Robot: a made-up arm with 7 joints. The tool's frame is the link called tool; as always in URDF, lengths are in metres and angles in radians. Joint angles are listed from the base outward. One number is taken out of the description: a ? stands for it. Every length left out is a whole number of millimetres.
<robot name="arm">
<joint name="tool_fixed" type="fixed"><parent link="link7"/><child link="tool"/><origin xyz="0.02 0.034 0" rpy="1.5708 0 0"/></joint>
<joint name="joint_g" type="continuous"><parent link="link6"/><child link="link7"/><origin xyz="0.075 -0.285 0" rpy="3.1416 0 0"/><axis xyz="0 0 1"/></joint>
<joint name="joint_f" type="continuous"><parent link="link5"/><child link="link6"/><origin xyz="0.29 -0.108 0" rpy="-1.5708 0 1.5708"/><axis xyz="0 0 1"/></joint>
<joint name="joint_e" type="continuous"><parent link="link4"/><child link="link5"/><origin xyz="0.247 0.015 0" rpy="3.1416 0 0"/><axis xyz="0 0 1"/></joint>
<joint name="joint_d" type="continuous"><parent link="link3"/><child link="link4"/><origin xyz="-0.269 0.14 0" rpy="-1.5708 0 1.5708"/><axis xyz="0 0 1"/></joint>
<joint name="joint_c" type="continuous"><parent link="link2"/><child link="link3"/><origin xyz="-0.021 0.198 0" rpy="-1.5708 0 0"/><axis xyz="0 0 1"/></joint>
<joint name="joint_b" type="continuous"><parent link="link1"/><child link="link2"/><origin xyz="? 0.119 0" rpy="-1.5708 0 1.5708"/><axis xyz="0 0 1"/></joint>
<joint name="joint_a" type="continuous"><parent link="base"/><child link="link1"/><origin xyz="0.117 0 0.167" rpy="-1.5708 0 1.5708"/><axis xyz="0 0 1"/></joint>
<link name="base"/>
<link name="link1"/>
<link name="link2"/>
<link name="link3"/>
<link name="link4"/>
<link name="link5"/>
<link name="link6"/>
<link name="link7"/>
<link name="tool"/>
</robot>
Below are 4 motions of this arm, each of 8 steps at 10 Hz.
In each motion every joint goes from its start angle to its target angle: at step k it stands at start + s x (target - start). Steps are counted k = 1, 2, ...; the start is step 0. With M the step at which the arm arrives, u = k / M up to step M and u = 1 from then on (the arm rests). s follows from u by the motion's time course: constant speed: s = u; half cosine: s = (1 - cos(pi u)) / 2; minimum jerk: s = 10 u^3 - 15 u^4 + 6 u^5.
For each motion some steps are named. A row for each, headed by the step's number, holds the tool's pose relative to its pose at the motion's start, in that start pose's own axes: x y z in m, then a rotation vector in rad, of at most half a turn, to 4 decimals.
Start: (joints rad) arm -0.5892 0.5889 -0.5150 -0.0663 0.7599 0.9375 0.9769
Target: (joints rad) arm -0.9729 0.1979 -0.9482 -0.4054 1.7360 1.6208 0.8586
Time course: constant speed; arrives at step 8
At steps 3, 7, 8:
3: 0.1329 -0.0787 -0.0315 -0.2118 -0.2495 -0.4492
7: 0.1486 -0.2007 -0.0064 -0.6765 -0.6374 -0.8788
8: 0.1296 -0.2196 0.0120 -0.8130 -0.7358 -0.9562

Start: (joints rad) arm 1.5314 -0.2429 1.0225 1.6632 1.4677 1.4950 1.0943
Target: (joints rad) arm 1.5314 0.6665 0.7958 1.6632 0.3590 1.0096 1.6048
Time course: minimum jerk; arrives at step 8
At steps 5, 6, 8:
5: -0.6284 -0.0574 -0.0584 -0.3207 0.3567 1.3422
6: -0.7163 -0.1747 -0.1121 -0.5860 0.3845 1.5993
8: -0.7458 -0.2543 -0.1480 -0.7783 0.3823 1.7287

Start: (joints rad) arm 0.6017 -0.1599 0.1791 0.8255 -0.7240 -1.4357 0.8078
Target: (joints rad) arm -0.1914 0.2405 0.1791 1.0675 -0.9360 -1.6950 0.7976
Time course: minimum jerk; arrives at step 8
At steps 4, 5, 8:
4: 0.2171 -0.0850 0.0243 -0.0570 -0.2553 -0.3559
5: 0.2977 -0.1279 0.0703 -0.0246 -0.3582 -0.5152
8: 0.3748 -0.1783 0.1460 0.0634 -0.4714 -0.6966

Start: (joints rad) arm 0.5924 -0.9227 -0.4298 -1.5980 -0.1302 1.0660 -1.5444
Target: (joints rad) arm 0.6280 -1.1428 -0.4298 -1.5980 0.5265 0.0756 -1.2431
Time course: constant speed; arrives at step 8
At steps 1, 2, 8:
1: -0.0389 -0.0096 0.0404 -0.0207 0.1604 0.0758
2: -0.0725 -0.0218 0.0823 -0.0537 0.3182 0.1483
8: -0.1749 -0.0890 0.3330 -0.4954 1.1810 0.4433

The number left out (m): -0.225
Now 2 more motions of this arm.
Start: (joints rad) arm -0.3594 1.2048 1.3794 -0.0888 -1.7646 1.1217 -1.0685
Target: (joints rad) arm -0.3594 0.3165 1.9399 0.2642 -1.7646 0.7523 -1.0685
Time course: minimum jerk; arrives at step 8
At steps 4, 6, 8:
4: 0.1380 -0.1474 0.0630 -0.2172 -0.0899 0.1614
6: 0.2171 -0.2000 0.1472 -0.3665 -0.1152 0.3634
8: 0.2311 -0.2058 0.1702 -0.4046 -0.1111 0.4252

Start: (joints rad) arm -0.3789 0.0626 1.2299 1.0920 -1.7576 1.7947 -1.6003
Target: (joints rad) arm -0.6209 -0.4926 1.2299 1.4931 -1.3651 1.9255 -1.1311
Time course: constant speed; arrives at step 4
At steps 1, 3, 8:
1: 0.0192 0.0269 -0.0148 0.0705 0.0223 0.1163
3: 0.0658 0.0911 -0.0370 0.1728 0.0420 0.3564
8: 0.0927 0.1283 -0.0428 0.2035 0.0385 0.4775

